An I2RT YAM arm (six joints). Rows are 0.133 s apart.
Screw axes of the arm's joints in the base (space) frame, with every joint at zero. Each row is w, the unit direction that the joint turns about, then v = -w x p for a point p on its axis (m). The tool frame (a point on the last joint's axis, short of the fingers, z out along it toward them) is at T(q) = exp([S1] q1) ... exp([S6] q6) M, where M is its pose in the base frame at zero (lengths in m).
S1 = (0, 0, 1, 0, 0, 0)
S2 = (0, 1, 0, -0.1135, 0, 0.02)
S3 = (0, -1, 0, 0.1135, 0, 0.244)
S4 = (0, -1, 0, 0.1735, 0, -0.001)
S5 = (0, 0, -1, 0, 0.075, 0)
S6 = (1, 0, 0, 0, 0.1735, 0)
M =
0 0 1 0.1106
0 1 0 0
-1 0 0 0.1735
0 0 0 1
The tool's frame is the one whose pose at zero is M.
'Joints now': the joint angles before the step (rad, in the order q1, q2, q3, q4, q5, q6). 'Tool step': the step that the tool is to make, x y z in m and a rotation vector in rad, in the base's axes. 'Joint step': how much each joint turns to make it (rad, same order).
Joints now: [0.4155 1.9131 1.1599 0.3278 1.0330 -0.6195]
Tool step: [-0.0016 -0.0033 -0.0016 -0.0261 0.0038 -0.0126]
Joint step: [-0.0051 -0.0033 -0.0189 0.0314 0.0159 -0.0345]
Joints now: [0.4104 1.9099 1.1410 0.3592 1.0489 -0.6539]
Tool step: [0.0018 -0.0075 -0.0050 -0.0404 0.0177 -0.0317]
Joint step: [-0.0175 0.0108 -0.0122 0.0307 0.0250 -0.0455]
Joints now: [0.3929 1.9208 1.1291 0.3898 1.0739 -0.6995]
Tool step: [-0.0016 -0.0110 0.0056 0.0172 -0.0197 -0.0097]
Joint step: [-0.0244 -0.0281 -0.0205 0.0127 -0.0169 0.0049]
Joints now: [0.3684 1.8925 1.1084 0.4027 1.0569 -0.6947]
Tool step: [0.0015 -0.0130 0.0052 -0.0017 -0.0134 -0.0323]
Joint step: [-0.0314 -0.0157 -0.0064 0.0124 0.0031 -0.0112]
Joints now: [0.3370 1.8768 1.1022 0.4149 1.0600 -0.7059]
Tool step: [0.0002 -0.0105 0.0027 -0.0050 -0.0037 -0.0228]
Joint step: [-0.0250 -0.0125 -0.0097 0.0104 0.0000 -0.0129]
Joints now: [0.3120 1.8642 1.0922 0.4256 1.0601 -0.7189]
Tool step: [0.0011 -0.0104 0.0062 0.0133 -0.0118 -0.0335]
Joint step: [-0.0255 -0.0159 0.0089 -0.0300 0.0043 0.0234]
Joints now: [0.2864 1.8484 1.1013 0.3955 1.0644 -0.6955]
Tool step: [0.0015 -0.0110 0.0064 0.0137 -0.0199 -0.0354]
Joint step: [-0.0274 -0.0133 0.0093 -0.0181 0.0048 0.0209]
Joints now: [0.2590 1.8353 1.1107 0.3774 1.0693 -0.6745]
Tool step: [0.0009 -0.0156 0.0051 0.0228 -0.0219 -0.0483]
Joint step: [-0.0386 -0.0146 0.0069 -0.0301 0.0033 0.0402]
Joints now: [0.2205 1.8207 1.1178 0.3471 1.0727 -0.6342]
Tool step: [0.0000 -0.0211 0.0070 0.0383 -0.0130 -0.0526]
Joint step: [-0.0530 -0.0226 0.0170 -0.0783 -0.0132 0.0672]
